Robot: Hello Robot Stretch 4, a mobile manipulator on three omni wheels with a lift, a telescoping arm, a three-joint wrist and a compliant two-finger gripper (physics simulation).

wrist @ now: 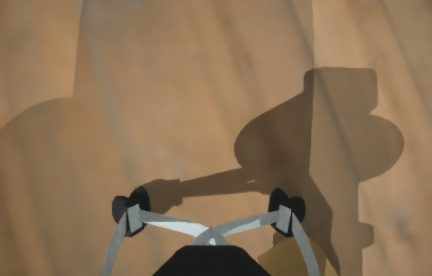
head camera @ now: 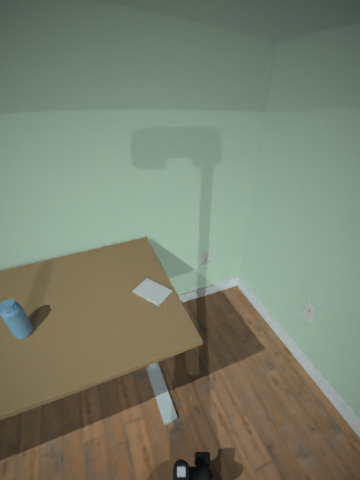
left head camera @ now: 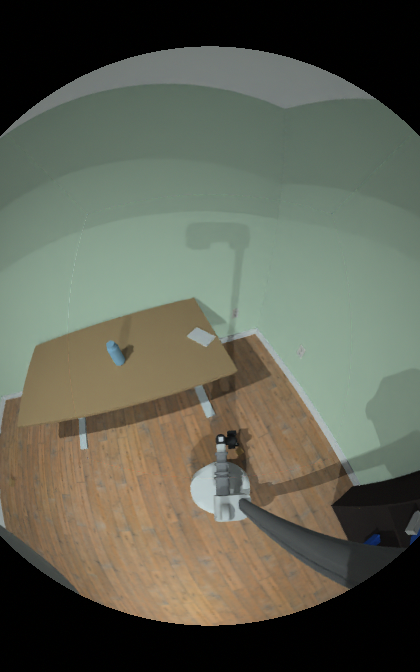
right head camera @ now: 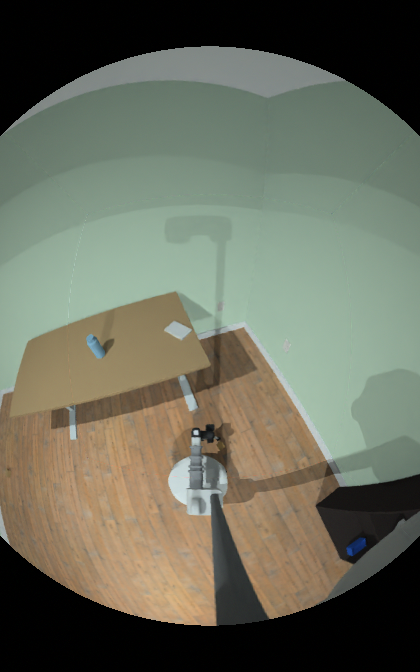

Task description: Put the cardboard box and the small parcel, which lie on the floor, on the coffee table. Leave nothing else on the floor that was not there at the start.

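Places are measured from the robot's base along level axes (x ahead, y left, z up), in centimetres.
Pixels of known places: gripper, between the fingertips: (wrist: 209, 203).
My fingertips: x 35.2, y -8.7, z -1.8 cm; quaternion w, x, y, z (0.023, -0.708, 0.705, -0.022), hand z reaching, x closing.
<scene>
Ahead of a thing's pixels: the offset from my fingertips to its top centre. "spot": to the spot under its first point. Level surfaces: height alone.
A small yellow-brown block {spot: dy -6.7, dx -4.1, dz +2.8 cm} (wrist: 287, 257) (right head camera: 221, 444), which looks like the small parcel, is on the floor. In the wrist view it shows in part at the bottom edge, below the right fingertip, partly covered by the finger strap and the gripper body. My gripper (wrist: 209, 203) (right head camera: 218, 438) is open and empty, pointing down above the floor, with its fingertips wide apart and the block to the right of the middle between them. The cardboard box does not show in these views. I cannot tell which piece of furniture is the coffee table.
A tan table {dz +71.1 cm} (head camera: 100, 345) (left head camera: 150, 380) (right head camera: 135, 375) with pale legs stands ahead to the left, bearing a blue bottle {dy +69.2, dx +34.4, dz +87.6 cm} (head camera: 16, 319) and a white flat item {dy +19.7, dx +54.5, dz +72.1 cm} (head camera: 152, 291). Dark furniture (left head camera: 357, 515) (right head camera: 332, 522) with a blue block (right head camera: 356, 546) is at the lower right. Walls meet behind.
</scene>
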